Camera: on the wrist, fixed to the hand. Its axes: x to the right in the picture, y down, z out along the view.
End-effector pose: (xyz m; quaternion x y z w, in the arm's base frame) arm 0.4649 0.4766 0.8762 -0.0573 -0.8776 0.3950 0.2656
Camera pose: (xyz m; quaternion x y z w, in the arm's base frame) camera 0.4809 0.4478 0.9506 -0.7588 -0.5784 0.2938 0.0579
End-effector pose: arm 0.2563 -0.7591 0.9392 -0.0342 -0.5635 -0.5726 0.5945
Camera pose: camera 0.2184 -0.8109 0.8892 -0.4082 -0.1573 -0.0831 0.8954
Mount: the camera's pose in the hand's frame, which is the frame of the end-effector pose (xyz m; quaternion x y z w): 0.0088 -0.0752 -0.0298 -0.1688 0.1801 0.6879 0.6825
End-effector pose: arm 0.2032 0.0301 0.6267 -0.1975 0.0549 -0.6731 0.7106
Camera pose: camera 0.1234 0.0141 0.6277 -0.0958 0.4149 0.0031 0.9048
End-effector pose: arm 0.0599 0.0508 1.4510 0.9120 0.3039 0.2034 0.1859
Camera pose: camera 0.0159 0.1189 1.4438 0.7635 -0.4208 0.4823 0.0862
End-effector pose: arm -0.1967 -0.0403 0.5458 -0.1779 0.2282 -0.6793 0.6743
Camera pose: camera -0.2761 -0.0480 0.5618 0.0441 0.5143 0.0067 0.8565
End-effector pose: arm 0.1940 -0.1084 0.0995 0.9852 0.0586 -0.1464 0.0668
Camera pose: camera 0.2006 -0.0291 0.1165 0.7278 -0.6010 0.1334 0.3021
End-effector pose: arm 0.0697 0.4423 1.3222 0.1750 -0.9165 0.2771 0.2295
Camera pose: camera 0.1057 0.3991 1.3810 -0.5997 -0.7513 0.2238 0.1606
